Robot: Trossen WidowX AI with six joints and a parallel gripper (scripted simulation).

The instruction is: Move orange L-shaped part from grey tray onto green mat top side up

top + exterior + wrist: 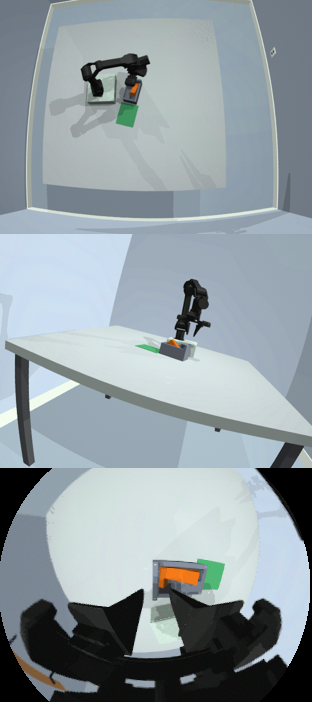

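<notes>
Right now the orange L-shaped part is 100 mm below my gripper tip, 40 mm to the right of it and 20 mm behind it. Round my gripper tip: green mat: 220 mm to the right, 160 mm below, 40 mm behind.
</notes>
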